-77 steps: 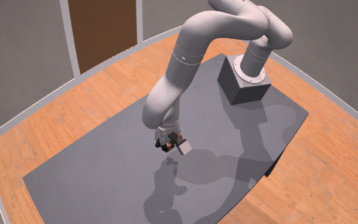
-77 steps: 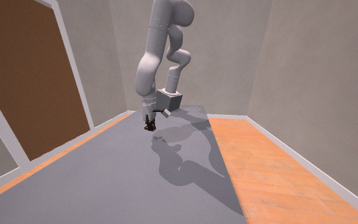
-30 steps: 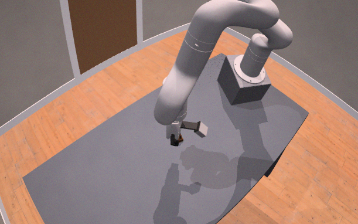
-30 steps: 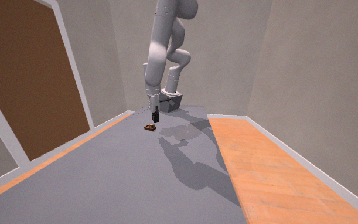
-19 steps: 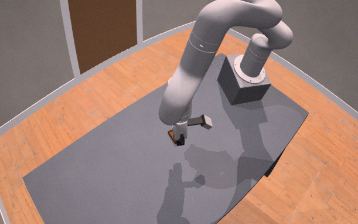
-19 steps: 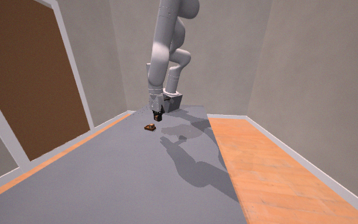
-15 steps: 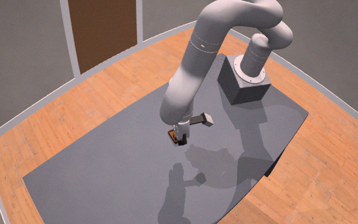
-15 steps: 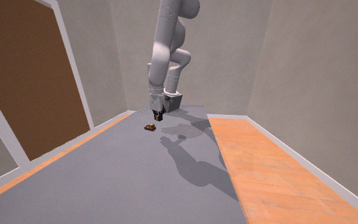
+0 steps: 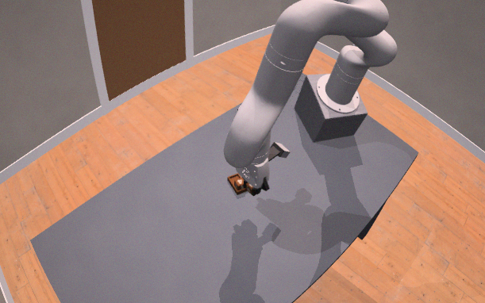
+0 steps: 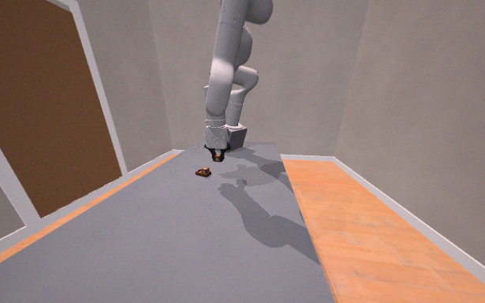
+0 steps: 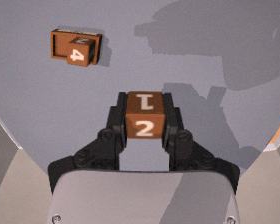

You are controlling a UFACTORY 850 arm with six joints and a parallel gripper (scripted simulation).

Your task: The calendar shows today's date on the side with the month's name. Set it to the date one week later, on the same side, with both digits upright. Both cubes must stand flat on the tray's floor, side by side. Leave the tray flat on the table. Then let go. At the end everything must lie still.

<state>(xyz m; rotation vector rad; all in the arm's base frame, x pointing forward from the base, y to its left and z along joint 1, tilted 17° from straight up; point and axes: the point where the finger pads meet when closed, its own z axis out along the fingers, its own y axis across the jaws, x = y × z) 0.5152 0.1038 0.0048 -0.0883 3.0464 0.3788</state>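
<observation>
The brown wooden calendar tray lies 110 mm below my hand, 100 mm to the right of it and 30 mm behind it. Also, from my hand: number cube 10 mm below.
</observation>
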